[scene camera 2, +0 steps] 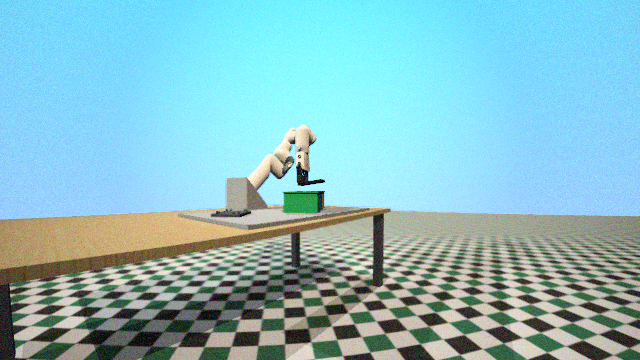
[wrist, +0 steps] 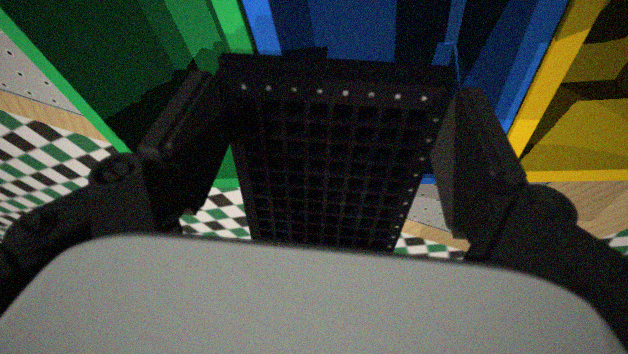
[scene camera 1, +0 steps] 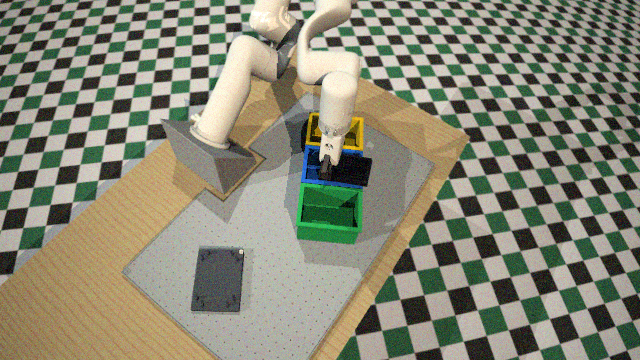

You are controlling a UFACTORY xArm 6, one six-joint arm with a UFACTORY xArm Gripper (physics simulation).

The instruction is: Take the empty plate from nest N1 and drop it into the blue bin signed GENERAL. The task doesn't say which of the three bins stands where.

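Frame: origin at the arm's base, x ahead, y left, z up, level; metres.
Seen in the pictures: gripper, fingertip midpoint: point(scene camera 2: 302, 183) point(wrist: 331, 112) point(scene camera 1: 328, 164); arm's base, link origin: point(scene camera 2: 246, 191) point(scene camera 1: 209, 138).
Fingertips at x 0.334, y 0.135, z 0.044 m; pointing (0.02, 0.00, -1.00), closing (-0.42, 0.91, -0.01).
Observation:
Pixels of each thing's middle, then the offset from my fingertips to it. "spot": a spot on its surface instead. Level surfaces: height alone.
- black plate, body centre: point(wrist: 325, 192) point(scene camera 1: 346, 168) point(scene camera 2: 311, 182) 0.002 m up, 0.044 m ahead, 0.020 m left
- blue bin, body centre: point(wrist: 387, 34) point(scene camera 1: 331, 175) point(scene camera 2: 306, 200) 0.093 m down, 0.003 m back, 0.031 m left
- dark grey nest, body centre: point(scene camera 1: 217, 278) point(scene camera 2: 232, 212) 0.132 m down, 0.039 m back, 0.394 m right
- yellow bin, surface spot: point(wrist: 537, 110) spot: 0.043 m down, 0.025 m back, 0.105 m left
- perforated grey board, surface height: 0.142 m down
The black plate point(scene camera 1: 354, 171) point(scene camera 2: 316, 181) point(wrist: 332, 160), with a grid of wells that look empty, is held nearly level above the blue bin point(scene camera 1: 312, 172) point(scene camera 2: 321, 203) point(wrist: 352, 30). My gripper point(scene camera 1: 326, 170) point(scene camera 2: 302, 180) point(wrist: 331, 112) is shut on the plate near one end, with a finger on each long side. In scene camera 2 a gap shows between plate and bins. In scene camera 1 the plate's far end reaches past the blue bin's right wall. The dark grey nest point(scene camera 1: 218, 280) point(scene camera 2: 230, 213) holds no plate. No bin sign or nest label is readable.
The green bin point(scene camera 1: 327, 235) point(scene camera 2: 301, 202) point(wrist: 234, 25) adjoins the blue bin on one side, the yellow bin point(scene camera 1: 362, 132) point(wrist: 537, 110) on the other. The bins stand in a row on the perforated grey board point(scene camera 1: 280, 300). The grey arm pedestal point(scene camera 1: 200, 152) point(scene camera 2: 237, 194) is left of them.

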